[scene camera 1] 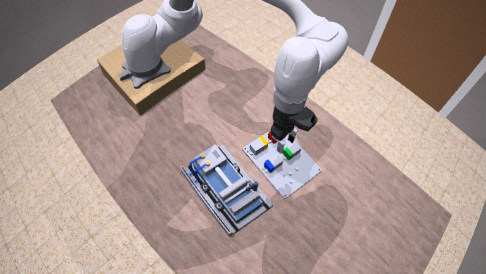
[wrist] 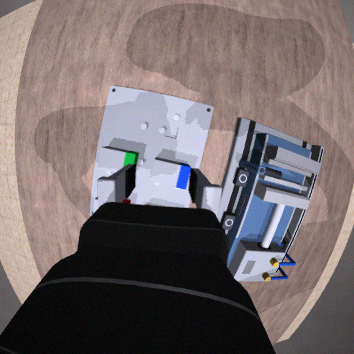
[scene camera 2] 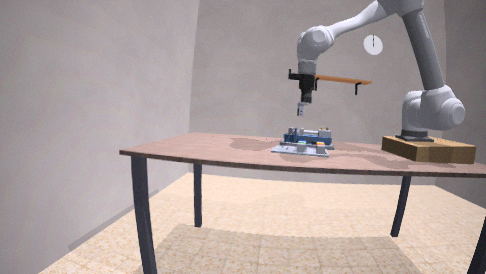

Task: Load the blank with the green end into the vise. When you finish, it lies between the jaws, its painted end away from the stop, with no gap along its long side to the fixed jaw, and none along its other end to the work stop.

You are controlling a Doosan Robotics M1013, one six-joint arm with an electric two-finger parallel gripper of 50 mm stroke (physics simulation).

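The blank with the green end (scene camera 1: 288,153) (scene camera 2: 302,146) (wrist: 130,159) lies on the light grey board (scene camera 1: 305,170) (wrist: 125,112). In the wrist view its green end points right and the left finger partly covers its surroundings. My gripper (scene camera 1: 286,141) (scene camera 2: 300,110) (wrist: 162,177) is open and empty, above the board. In the wrist view its fingertips are nearer the wrist than the green and blue ends. The vise (scene camera 1: 226,218) (wrist: 231,165) stands beside the board; its jaws are apart, with blue bed showing between them. The dark work stop (scene camera 1: 253,186) (wrist: 262,170) is at one side of the jaws.
A blank with a blue end (scene camera 1: 270,165) (wrist: 183,177), one with a yellow end (scene camera 1: 263,142) and one with a red end (scene camera 1: 271,136) share the board. Small pegs stand on it. Blue hose fittings (scene camera 1: 198,161) (wrist: 283,274) project from the vise. The arm's wooden base (scene camera 1: 170,90) (scene camera 2: 430,150) is farther off.
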